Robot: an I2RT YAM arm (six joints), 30 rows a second.
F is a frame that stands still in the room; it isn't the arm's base.
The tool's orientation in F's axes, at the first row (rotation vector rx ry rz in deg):
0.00, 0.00, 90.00
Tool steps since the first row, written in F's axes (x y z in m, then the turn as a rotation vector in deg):
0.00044, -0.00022, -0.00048, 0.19, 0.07, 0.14
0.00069, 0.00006, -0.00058, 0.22, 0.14, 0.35
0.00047, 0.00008, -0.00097, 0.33, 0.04, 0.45
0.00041, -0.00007, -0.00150, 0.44, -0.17, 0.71
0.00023, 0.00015, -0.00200, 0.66, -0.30, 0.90
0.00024, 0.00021, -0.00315, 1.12, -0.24, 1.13
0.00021, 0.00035, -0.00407, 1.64, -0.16, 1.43
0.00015, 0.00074, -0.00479, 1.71, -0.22, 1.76
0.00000, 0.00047, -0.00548, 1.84, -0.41, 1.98
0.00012, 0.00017, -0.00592, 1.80, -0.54, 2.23
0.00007, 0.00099, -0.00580, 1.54, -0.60, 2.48
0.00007, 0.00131, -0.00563, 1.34, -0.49, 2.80
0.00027, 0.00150, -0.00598, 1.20, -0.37, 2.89
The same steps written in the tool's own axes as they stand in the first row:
-0.00022, -0.00044, -0.00048, 0.07, -0.19, 0.14
0.00006, -0.00069, -0.00058, 0.14, -0.22, 0.35
0.00008, -0.00047, -0.00097, 0.04, -0.33, 0.45
-0.00007, -0.00041, -0.00150, -0.17, -0.44, 0.71
0.00015, -0.00023, -0.00200, -0.30, -0.66, 0.90
0.00021, -0.00024, -0.00315, -0.24, -1.12, 1.13
0.00035, -0.00021, -0.00407, -0.16, -1.64, 1.43
0.00074, -0.00015, -0.00479, -0.22, -1.71, 1.76
0.00047, 0.00000, -0.00548, -0.41, -1.84, 1.98
0.00017, -0.00012, -0.00592, -0.54, -1.80, 2.23
0.00099, -0.00007, -0.00580, -0.60, -1.54, 2.48
0.00131, -0.00007, -0.00563, -0.49, -1.34, 2.80
0.00150, -0.00027, -0.00598, -0.37, -1.20, 2.89

